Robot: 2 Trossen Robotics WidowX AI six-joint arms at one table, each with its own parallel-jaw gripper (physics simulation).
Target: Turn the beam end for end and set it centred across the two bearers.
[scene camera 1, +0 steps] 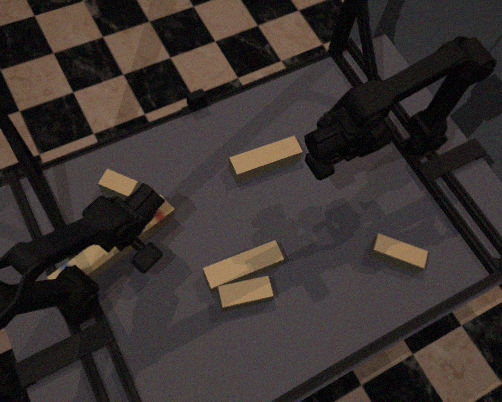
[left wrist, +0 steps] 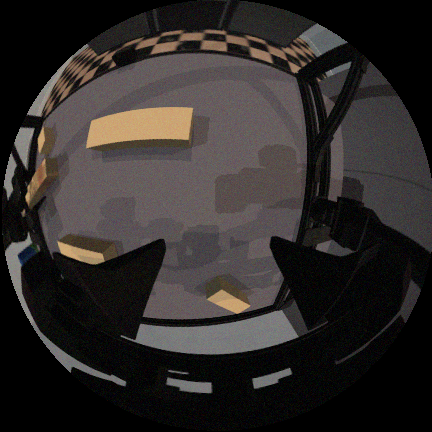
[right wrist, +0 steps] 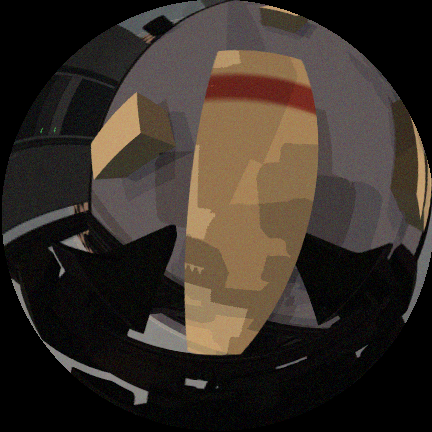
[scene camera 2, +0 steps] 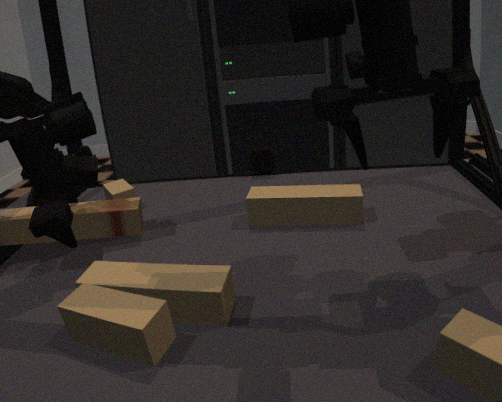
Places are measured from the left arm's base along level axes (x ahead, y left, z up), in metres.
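Where they show: left gripper, fingertip midpoint: (scene camera 1: 342, 164) (left wrist: 218, 243) (scene camera 2: 402, 162); right gripper, fingertip midpoint: (right wrist: 232, 231) (scene camera 2: 76, 230); left arm's base, link origin: (scene camera 1: 416, 146) (left wrist: 317, 208); right arm's base, link origin: (scene camera 1: 80, 307) (right wrist: 253, 339).
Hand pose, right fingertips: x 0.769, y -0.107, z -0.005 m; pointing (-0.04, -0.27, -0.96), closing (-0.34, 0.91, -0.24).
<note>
Things, the pixels of their top centre, and the offset from my right fingertips.
- long beam, top centre: (right wrist: 219, 330) (scene camera 2: 50, 203) (scene camera 1: 112, 239) 0.027 m ahead, 0.015 m left, 0.059 m up
- third short block, top centre: (scene camera 1: 400, 250) (left wrist: 230, 303) 0.552 m back, 0.325 m left, 0.030 m up
The long beam (scene camera 1: 95, 260) (scene camera 2: 95, 225) (left wrist: 42, 180) (right wrist: 235, 175) lies at the left in scene camera 1, its red-banded end towards the middle, its blue-banded end by the right arm's base. Two longer plain blocks look like the bearers: one (scene camera 1: 267, 156) (scene camera 2: 305, 205) (left wrist: 142, 127) at the upper middle, one (scene camera 1: 245, 262) (scene camera 2: 155, 275) at the lower middle. They lie apart, roughly parallel. My right gripper (right wrist: 232, 231) is open over the beam, a finger on each side in the right wrist view. My left gripper (scene camera 2: 402, 162) (left wrist: 218, 243) is open and empty above the table.
A short block (scene camera 1: 118, 182) (scene camera 2: 119, 189) (right wrist: 117, 137) lies beside the beam. Another short block (scene camera 1: 245, 291) (scene camera 2: 115, 320) lies against or very near the lower bearer. A third short block (scene camera 1: 401, 251) (scene camera 2: 475, 345) (left wrist: 227, 297) lies at the right. Dark frame rails border the table.
</note>
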